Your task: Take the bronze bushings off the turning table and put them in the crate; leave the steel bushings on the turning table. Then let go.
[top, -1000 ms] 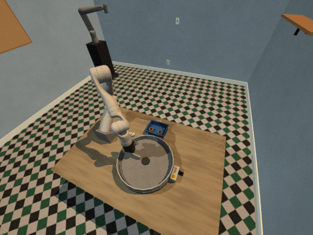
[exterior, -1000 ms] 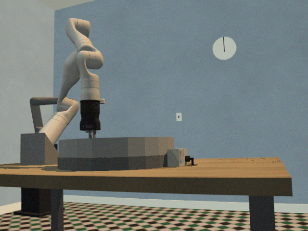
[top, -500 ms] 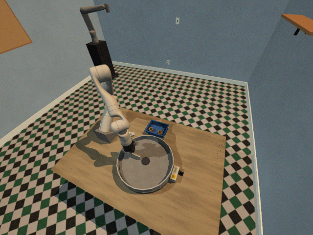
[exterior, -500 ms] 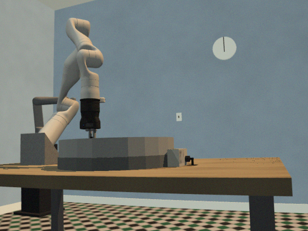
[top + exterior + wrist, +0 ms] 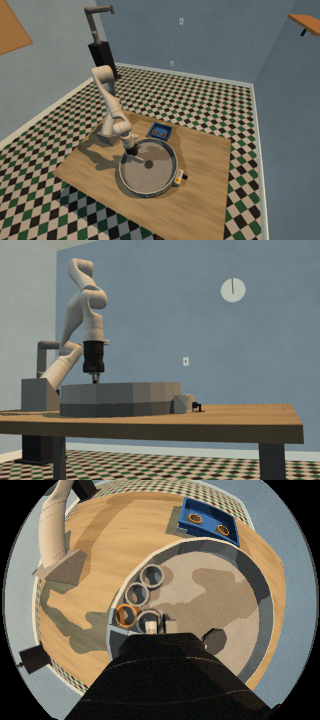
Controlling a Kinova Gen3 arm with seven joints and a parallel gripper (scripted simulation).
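My gripper is now 130 mm short of the grey turning table, 50 mm above it and 20 mm to the left of it. Also, from my hand: blue crate: 310 mm to the left, 80 mm below, 70 mm ahead.
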